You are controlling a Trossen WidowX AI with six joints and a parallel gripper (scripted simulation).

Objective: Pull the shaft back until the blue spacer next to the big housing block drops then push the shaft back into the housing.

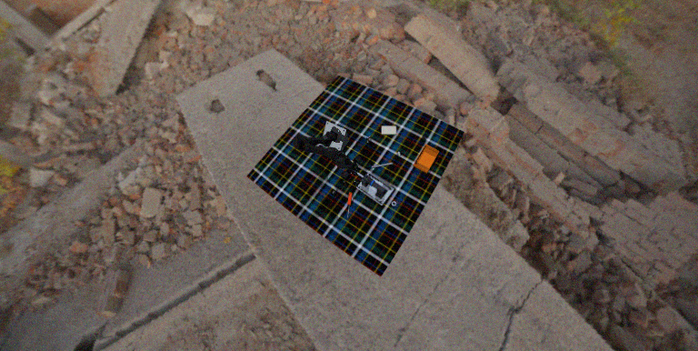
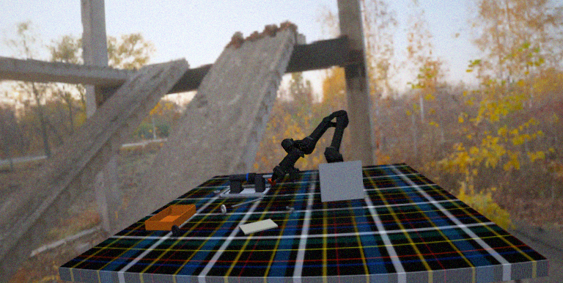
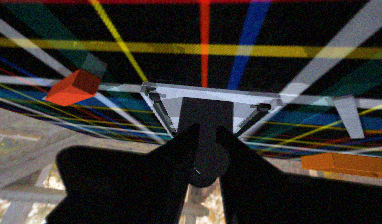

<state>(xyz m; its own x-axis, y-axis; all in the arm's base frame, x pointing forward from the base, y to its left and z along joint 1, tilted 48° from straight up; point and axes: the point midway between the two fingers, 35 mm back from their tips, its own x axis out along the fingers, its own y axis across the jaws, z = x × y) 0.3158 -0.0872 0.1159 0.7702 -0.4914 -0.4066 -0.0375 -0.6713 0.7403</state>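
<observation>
My gripper tip is 6 cm short of the shaft and 2 cm below it. From my gripper tip the other things lie so: orange tray 41 cm to the left, 34 cm ahead, 5 cm below; pale flat pad 47 cm to the left, 5 cm below, 4 cm behind; blue spacer 13 cm ahead, 2 cm above.
</observation>
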